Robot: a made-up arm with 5 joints.
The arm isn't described. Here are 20 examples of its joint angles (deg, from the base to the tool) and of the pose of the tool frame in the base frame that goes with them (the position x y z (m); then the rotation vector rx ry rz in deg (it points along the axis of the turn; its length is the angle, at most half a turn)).
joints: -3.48 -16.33 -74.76 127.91 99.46
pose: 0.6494 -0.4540 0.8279 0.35 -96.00 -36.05
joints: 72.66 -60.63 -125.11 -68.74 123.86
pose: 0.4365 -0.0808 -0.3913 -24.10 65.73 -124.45
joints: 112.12 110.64 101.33 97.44 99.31
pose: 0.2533 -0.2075 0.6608 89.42 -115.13 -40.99
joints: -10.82 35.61 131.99 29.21 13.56
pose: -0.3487 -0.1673 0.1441 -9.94 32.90 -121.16
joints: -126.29 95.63 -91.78 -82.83 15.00
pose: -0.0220 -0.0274 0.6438 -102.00 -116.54 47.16
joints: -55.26 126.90 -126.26 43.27 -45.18
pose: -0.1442 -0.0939 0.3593 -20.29 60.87 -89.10
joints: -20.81 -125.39 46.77 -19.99 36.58
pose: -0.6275 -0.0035 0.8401 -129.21 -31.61 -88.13
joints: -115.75 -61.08 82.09 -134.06 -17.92
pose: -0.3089 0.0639 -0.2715 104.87 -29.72 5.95
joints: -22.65 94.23 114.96 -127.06 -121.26
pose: -0.2270 -0.0549 0.1815 -11.74 -67.36 59.81
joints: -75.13 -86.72 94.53 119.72 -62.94
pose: -0.6030 0.0732 0.1794 137.41 86.81 8.11
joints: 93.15 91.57 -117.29 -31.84 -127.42
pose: 0.2465 -0.2836 -0.1583 -142.87 -47.88 -16.82
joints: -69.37 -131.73 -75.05 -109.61 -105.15
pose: -0.4368 0.0893 0.5642 -10.07 -29.00 -145.25
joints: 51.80 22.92 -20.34 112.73 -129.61
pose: 0.1196 -0.7295 0.2523 133.76 -61.19 64.78
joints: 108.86 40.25 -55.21 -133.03 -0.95
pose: 0.0057 -0.8139 -0.0133 -31.23 -122.05 -73.67
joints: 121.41 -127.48 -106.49 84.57 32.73
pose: -0.0988 -0.0894 -0.2900 72.31 100.07 105.24
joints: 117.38 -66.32 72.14 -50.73 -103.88
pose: 0.6934 -0.2089 -0.1078 -10.95 32.79 -76.26
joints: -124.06 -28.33 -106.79 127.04 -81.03
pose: -0.6320 -0.3024 -0.0254 36.60 -11.06 -169.74
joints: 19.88 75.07 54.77 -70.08 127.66
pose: -0.5573 -0.2874 0.0199 1.92 50.51 73.73
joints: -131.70 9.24 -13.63 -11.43 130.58
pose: -0.3455 -1.0109 0.1412 -79.62 -77.47 -123.08
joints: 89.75 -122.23 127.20 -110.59 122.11
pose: 0.1270 -0.1993 0.5190 -134.66 102.87 11.28
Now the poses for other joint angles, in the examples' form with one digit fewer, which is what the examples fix.
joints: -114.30 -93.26 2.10 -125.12 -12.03
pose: -0.646 0.102 -0.466 57.6 -1.9 -81.9
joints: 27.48 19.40 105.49 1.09 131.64
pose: -0.345 -0.280 0.701 -89.6 136.8 -13.0
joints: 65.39 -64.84 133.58 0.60 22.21
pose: 0.115 -0.348 0.459 -99.6 -18.7 -82.1
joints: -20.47 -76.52 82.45 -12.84 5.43
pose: -0.443 -0.415 0.532 -44.0 -56.5 -88.2
